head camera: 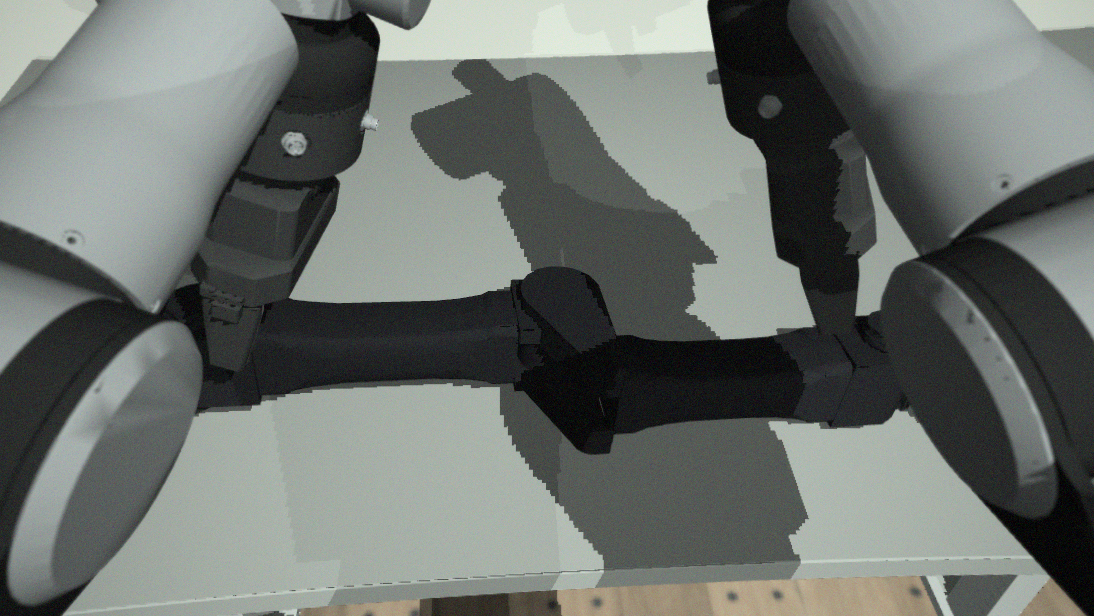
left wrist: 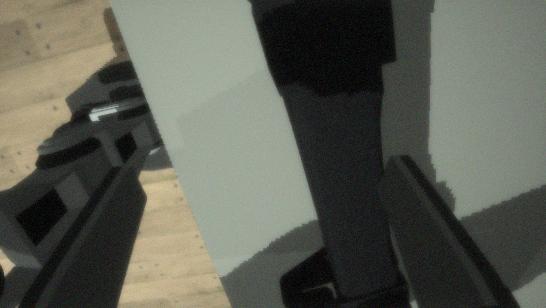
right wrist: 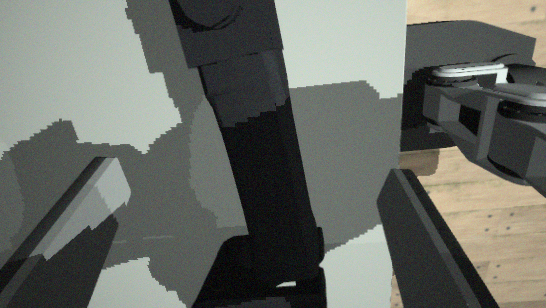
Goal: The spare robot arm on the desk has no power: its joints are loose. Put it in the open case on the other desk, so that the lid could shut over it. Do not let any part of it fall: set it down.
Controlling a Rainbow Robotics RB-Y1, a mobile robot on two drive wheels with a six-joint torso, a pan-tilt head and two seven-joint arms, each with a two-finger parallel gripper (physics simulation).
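Frame: origin at the robot's base, x up, y ahead, z left, level; centimetres.
Seen in the pictures: left gripper, fingertip midpoint: (head camera: 261,306) (left wrist: 262,177); right gripper, fingertip midpoint: (head camera: 826,270) (right wrist: 255,180).
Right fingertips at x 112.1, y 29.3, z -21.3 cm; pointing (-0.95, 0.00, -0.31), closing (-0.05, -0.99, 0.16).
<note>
A point is followed by its place in that frame.
The black spare arm (head camera: 390,344) (left wrist: 345,175) (right wrist: 265,165) lies stretched from left to right across the pale desk (head camera: 421,497) @(x 95.0, y 23.9, z 7.4 cm) (left wrist: 500,100) @(x 95.0, y 51.0, z 11.6 cm) (right wrist: 75,60) @(x 95.0, y 47.0, z -26.0 cm), with a bulky joint near its middle. My left gripper (head camera: 229,355) (left wrist: 262,177) @(x 111.1, y 28.7, z 16.5 cm) is open above the left link; in the left wrist view one finger overlaps the link's edge and the other stands well off it. My right gripper (head camera: 834,325) (right wrist: 255,180) @(x 112.1, y 29.3, z -21.3 cm) is open above the right link, its fingers apart on either side. Both ends of the spare arm are partly hidden in the head view. The case does not show.
The desk's near edge (head camera: 459,586) @(x 94.1, y 17.1, z 4.4 cm) runs across the bottom of the head view, with wooden floor (head camera: 689,596) @(x 0.0, y 62.7, z -31.3 cm) (left wrist: 165,250) @(x 0.0, y -54.8, z -81.2 cm) (right wrist: 480,225) @(x 0.0, y -62.3, z 75.4 cm) beyond it. Dark grey machinery with pale trim (left wrist: 110,135) @(x 55.9, y -15.8, z 6.0 cm) (right wrist: 450,100) @(x 37.8, y -18.2, z -2.1 cm) stands beside the desk edge in the wrist views. Broad shadows cross the desk.
</note>
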